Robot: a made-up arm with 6 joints. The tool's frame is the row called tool.
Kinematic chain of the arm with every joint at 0, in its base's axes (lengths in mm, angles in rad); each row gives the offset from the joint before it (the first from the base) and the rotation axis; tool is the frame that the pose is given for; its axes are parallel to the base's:
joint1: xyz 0 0 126.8 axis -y
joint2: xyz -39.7 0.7 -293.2 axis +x
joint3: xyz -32 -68.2 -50.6 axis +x
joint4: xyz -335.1 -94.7 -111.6 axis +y
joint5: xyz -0.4 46 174.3 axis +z
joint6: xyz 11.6 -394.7 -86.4 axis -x
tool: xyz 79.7 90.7 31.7
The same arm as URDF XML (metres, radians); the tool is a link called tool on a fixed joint. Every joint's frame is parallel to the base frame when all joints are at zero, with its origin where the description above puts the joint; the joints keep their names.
<robot name="arm">
  <joint name="tool_fixed" type="fixed">
    <parent link="link6"/>
    <child link="tool"/>
    <origin xyz="0.0797 0.0907 0.0317"/>
  </joint>
  <joint name="joint6" type="continuous">
    <parent link="link5"/>
    <child link="link6"/>
    <origin xyz="0.0116 -0.3947 -0.0864"/>
    <axis xyz="-1 0 0"/>
  </joint>
  <joint name="joint5" type="continuous">
    <parent link="link4"/>
    <child link="link5"/>
    <origin xyz="-0.0004 0.046 0.1743"/>
    <axis xyz="0 0 1"/>
  </joint>
  <joint name="joint4" type="continuous">
    <parent link="link3"/>
    <child link="link4"/>
    <origin xyz="-0.3351 -0.0947 -0.1116"/>
    <axis xyz="0 1 0"/>
  </joint>
  <joint name="joint3" type="continuous">
    <parent link="link2"/>
    <child link="link3"/>
    <origin xyz="-0.032 -0.0682 -0.0506"/>
    <axis xyz="1 0 0"/>
  </joint>
  <joint name="joint2" type="continuous">
    <parent link="link1"/>
    <child link="link2"/>
    <origin xyz="-0.0397 0.0007 -0.2932"/>
    <axis xyz="1 0 0"/>
  </joint>
  <joint name="joint1" type="continuous">
    <parent link="base_link"/>
    <child link="link1"/>
    <origin xyz="0 0 0.1268"/>
    <axis xyz="0 -1 0"/>
  </joint>
  <link name="base_link"/>
  <link name="link1"/>
  <link name="link2"/>
  <link name="link3"/>
  <link name="link4"/>
  <link name="link5"/>
  <link name="link6"/>
  <link name="tool"/>
</robot>

